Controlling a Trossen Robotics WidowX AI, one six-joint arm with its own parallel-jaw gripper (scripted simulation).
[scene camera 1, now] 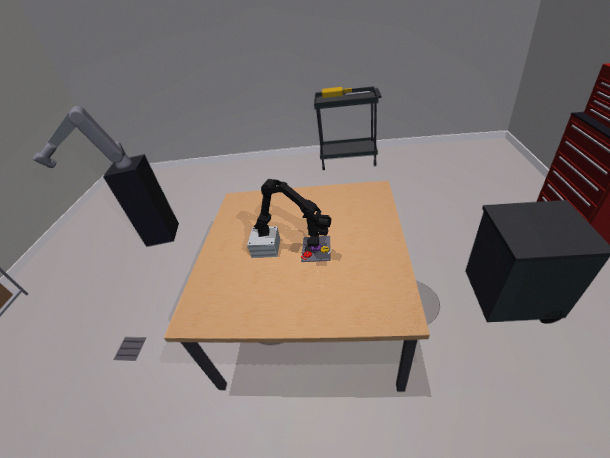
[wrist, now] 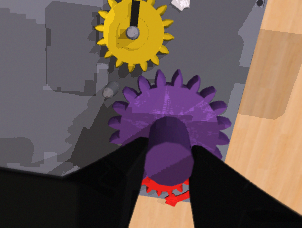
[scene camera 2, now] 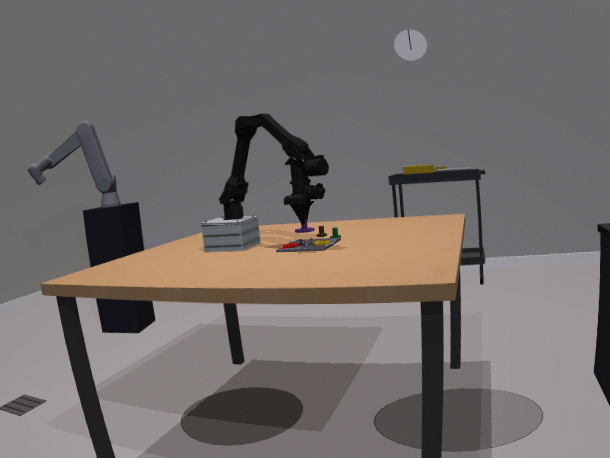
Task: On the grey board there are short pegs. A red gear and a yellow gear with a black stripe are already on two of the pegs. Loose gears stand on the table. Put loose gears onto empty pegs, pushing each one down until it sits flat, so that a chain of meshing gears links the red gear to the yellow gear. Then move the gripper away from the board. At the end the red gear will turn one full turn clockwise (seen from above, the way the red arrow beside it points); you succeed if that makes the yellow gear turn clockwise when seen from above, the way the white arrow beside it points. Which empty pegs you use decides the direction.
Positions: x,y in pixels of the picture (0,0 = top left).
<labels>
gripper: holds a purple gear (wrist: 173,116)
</labels>
